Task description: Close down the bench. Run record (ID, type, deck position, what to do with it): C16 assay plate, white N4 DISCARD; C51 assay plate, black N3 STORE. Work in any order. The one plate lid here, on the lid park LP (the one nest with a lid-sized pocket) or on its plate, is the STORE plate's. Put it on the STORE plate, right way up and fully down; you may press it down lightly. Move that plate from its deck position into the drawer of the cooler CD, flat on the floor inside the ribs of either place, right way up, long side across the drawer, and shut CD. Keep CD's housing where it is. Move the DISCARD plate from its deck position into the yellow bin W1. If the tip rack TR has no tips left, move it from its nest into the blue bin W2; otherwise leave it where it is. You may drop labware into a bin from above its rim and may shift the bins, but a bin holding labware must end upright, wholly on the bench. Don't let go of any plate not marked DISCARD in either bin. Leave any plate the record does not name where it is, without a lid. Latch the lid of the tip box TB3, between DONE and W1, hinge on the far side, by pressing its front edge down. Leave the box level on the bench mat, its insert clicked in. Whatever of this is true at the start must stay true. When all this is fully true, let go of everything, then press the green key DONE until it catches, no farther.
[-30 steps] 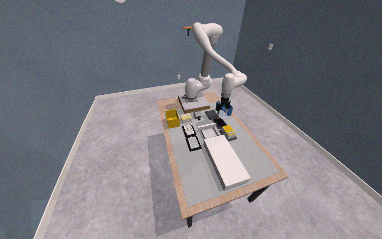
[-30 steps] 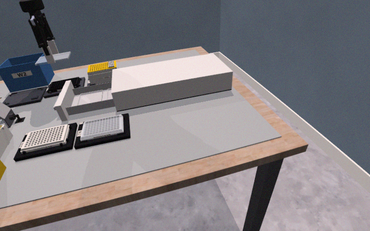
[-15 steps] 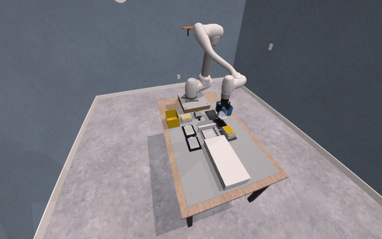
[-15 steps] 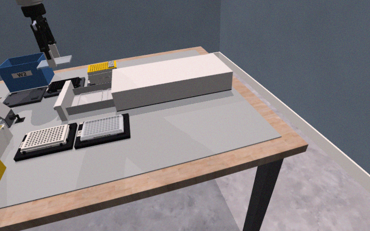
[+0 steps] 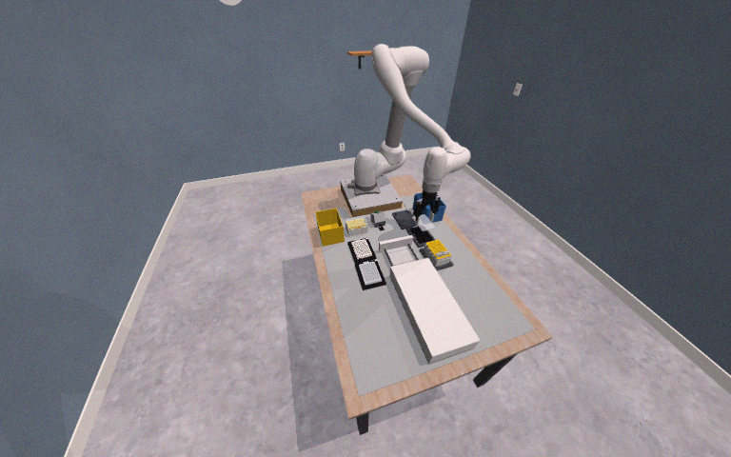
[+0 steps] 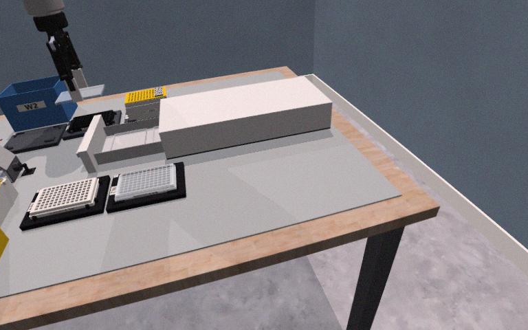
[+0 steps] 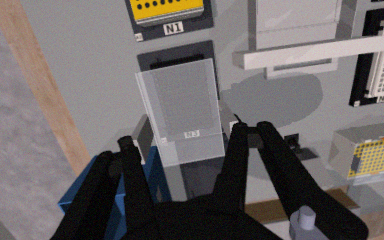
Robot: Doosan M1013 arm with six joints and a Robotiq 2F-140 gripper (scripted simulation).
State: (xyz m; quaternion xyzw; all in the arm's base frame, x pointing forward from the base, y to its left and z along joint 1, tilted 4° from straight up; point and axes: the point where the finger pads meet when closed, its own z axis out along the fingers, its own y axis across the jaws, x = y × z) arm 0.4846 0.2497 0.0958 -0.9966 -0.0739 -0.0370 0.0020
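Right now the black plate is 110 mm below my hand. Round my hand: blue bin W2: 200 mm behind, 110 mm to the left, 90 mm below; then grey plate lid: 20 mm below; then yellow tip rack TR: 170 mm ahead, 10 mm to the left, 70 mm below.
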